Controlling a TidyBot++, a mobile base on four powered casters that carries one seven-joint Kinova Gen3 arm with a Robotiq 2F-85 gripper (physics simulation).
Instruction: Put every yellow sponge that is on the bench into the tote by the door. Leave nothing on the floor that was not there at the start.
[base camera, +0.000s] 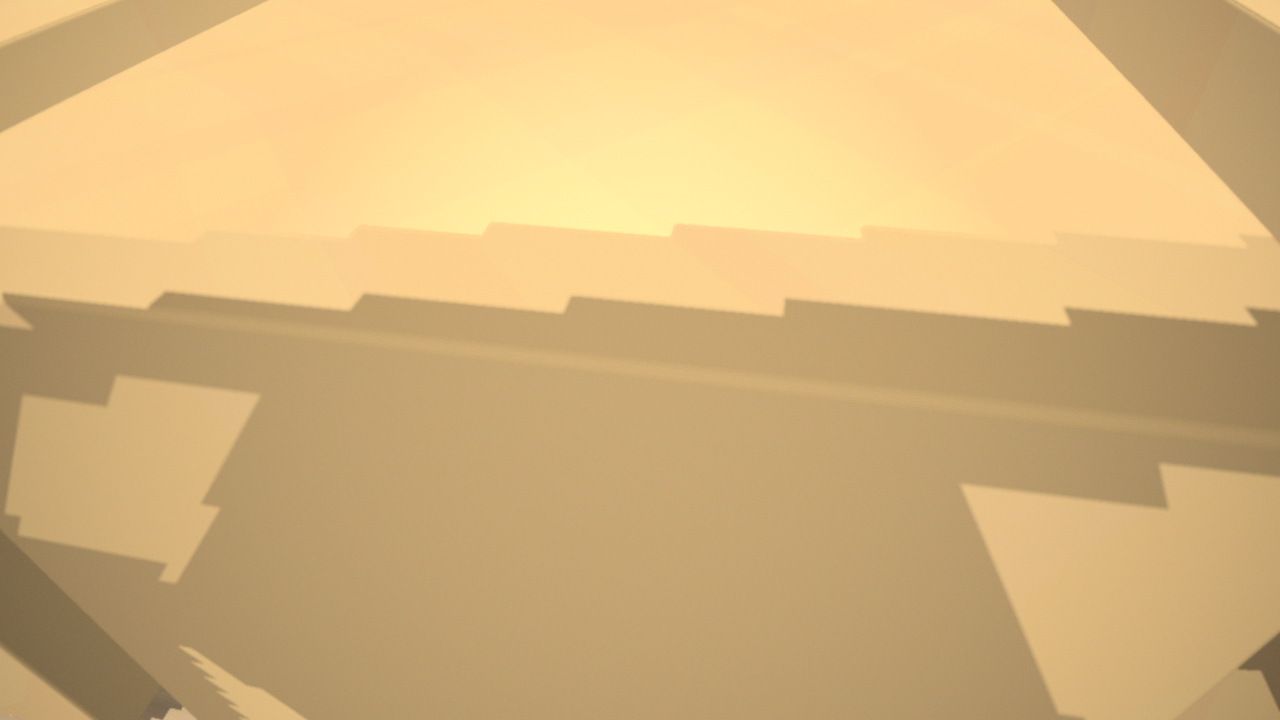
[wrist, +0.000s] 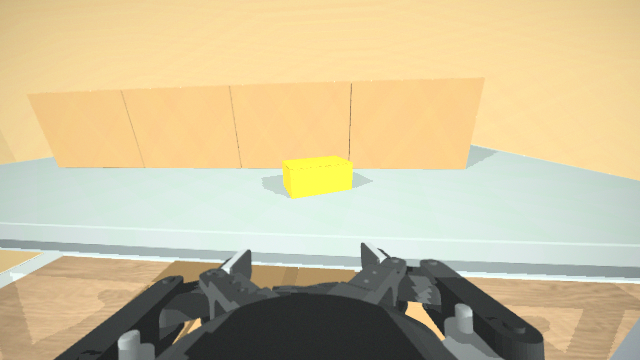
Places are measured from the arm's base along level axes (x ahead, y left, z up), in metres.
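Pixels of known places: gripper, fingertip midpoint: (wrist: 307, 258).
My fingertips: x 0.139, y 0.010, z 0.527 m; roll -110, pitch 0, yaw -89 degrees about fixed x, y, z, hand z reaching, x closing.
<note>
Behind a point stands the place of what it marks.
A yellow sponge (wrist: 318, 179) @(x 0.289, y -0.007, z 0.542 m) lies on the pale grey-green bench (wrist: 150, 202) @(x 0.284, y 0.239, z 0.517 m), near the middle of the wrist view and in front of the upright tan panels. My gripper (wrist: 307, 258) @(x 0.139, y 0.010, z 0.527 m) is open with nothing between its fingers. In the wrist view its fingertips appear below the sponge, against the bench's front edge, and are apart from the sponge. The tote and the door do not show in either view.
Upright tan panels (wrist: 185, 130) @(x 0.483, y 0.285, z 0.607 m) stand side by side along the back of the bench. Tan boxes (wrist: 320, 276) @(x 0.772, y -0.030, z -0.127 m) show below the bench's front edge, above the wooden floor (wrist: 85, 287) @(x 1.056, y 1.491, z -0.397 m). In the base camera view a large tan surface (base camera: 581, 537) @(x 0.188, y 0.006, z -0.172 m), partly in shadow, is very close.
</note>
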